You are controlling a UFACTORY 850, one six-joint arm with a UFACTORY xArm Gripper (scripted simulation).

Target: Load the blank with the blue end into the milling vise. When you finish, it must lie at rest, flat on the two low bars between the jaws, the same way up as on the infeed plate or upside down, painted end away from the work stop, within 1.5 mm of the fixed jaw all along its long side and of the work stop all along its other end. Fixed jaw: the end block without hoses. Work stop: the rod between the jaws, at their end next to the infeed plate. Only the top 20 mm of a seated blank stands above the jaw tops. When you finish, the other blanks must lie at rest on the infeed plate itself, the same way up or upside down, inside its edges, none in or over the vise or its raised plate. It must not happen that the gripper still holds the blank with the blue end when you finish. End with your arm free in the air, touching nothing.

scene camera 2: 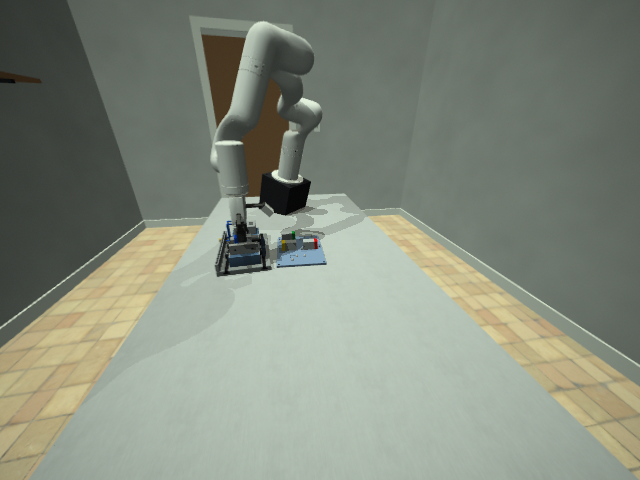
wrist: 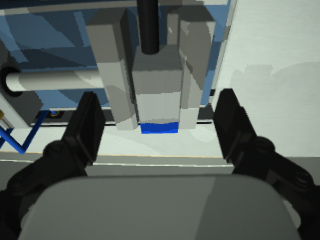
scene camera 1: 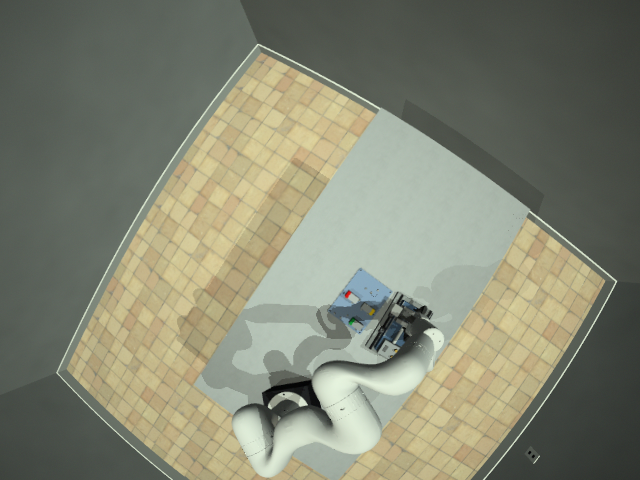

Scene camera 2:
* my gripper: 242, 236
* blue infeed plate: 313, 256
